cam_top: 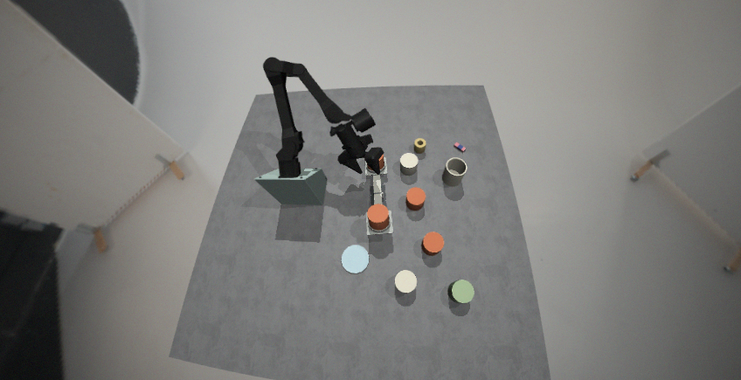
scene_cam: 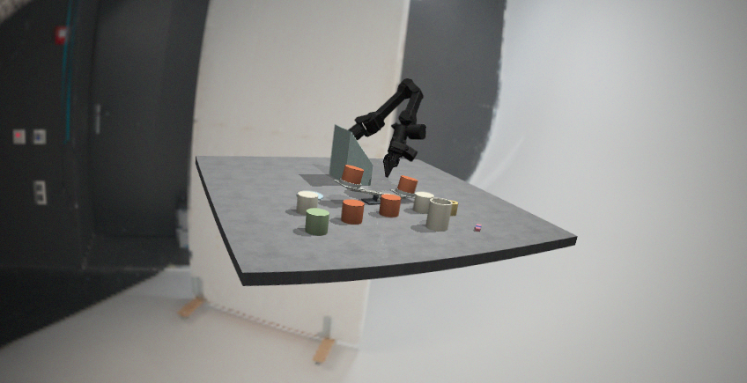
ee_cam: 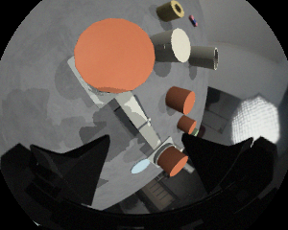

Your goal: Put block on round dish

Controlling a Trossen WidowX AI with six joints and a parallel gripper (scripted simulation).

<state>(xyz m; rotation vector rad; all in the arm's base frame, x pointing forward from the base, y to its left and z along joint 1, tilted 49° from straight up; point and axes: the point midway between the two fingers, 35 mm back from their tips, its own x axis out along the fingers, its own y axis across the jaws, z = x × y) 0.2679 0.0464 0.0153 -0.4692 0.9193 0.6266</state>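
My gripper tip is now 2 cm short of the orange cup, 10 cm to the right of it and 5 cm above it. Round my gripper tip: pale green block: 2 cm ahead, 8 cm to the left, 6 cm below; yellow ring: 22 cm ahead, 16 cm to the left, 8 cm below; pale blue round dish: 8 cm behind, 29 cm to the right, 10 cm below.
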